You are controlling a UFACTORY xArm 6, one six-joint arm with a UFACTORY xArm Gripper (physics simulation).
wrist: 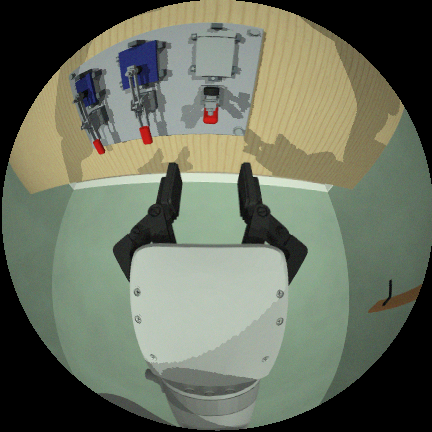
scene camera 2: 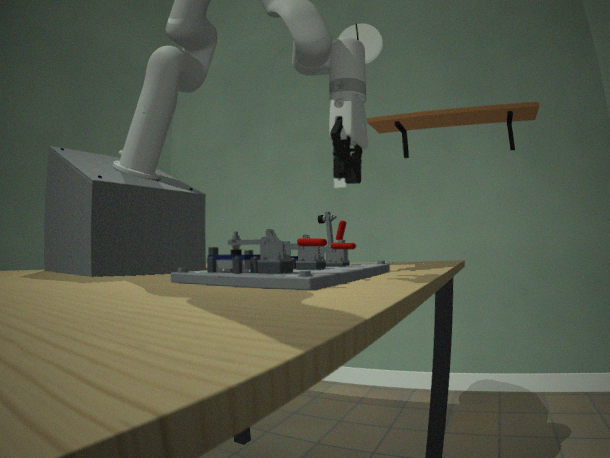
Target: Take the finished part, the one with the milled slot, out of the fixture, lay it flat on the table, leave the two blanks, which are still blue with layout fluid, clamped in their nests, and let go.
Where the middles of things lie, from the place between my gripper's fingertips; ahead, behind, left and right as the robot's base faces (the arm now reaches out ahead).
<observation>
The finished part point(wrist: 214, 47) is 110 mm behind my hand, 10 mm to the right of it and 150 mm below it. Also, from my hand: fixture plate point(scene camera 2: 331, 275) 50 mm behind, 120 mm to the right, 170 mm below.
</observation>
